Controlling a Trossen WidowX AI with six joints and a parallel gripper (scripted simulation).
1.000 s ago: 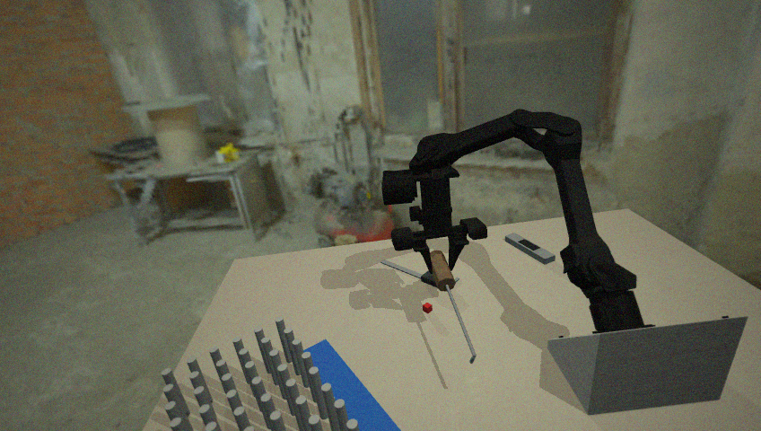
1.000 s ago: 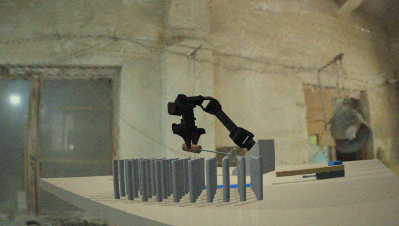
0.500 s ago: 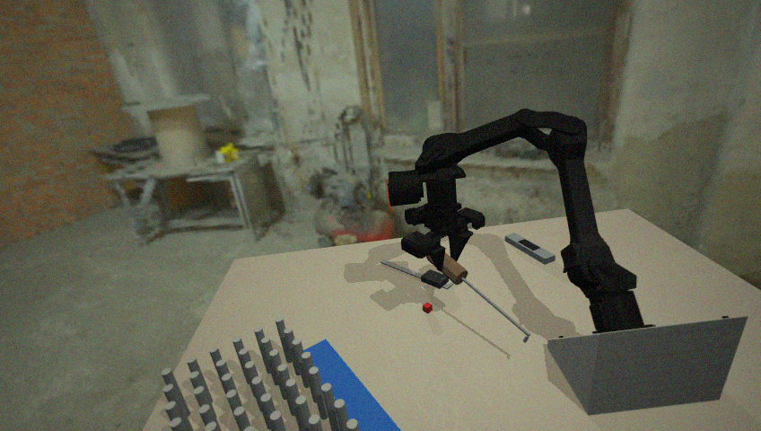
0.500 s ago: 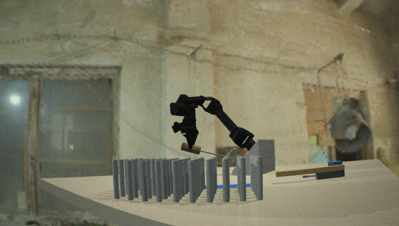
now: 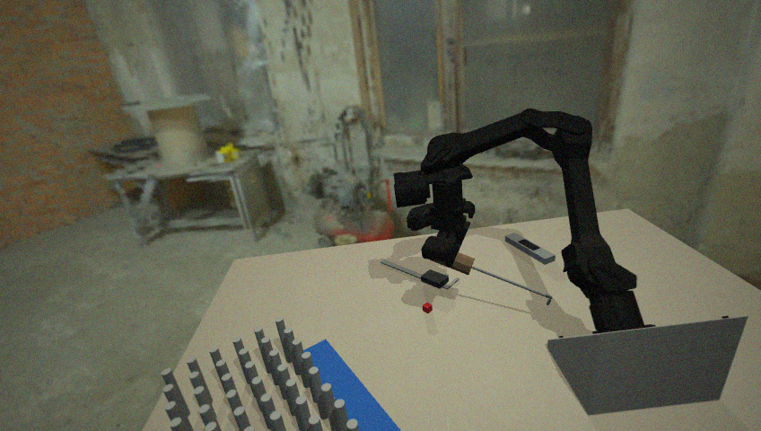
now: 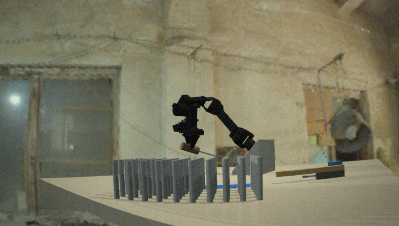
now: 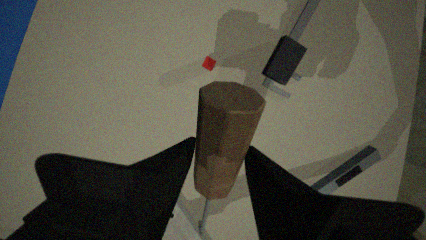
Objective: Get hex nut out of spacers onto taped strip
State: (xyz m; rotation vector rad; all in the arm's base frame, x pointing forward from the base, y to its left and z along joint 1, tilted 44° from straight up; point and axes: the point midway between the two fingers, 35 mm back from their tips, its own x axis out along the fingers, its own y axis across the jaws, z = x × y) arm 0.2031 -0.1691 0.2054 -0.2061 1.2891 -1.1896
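My gripper tip is now 6 cm short of the small red cube, 3 cm to the left of it and 14 cm above it. Round my gripper tip: grey flat block: 29 cm behind, 20 cm to the right, 13 cm below; blue taped strip: 26 cm ahead, 20 cm to the left, 14 cm below.
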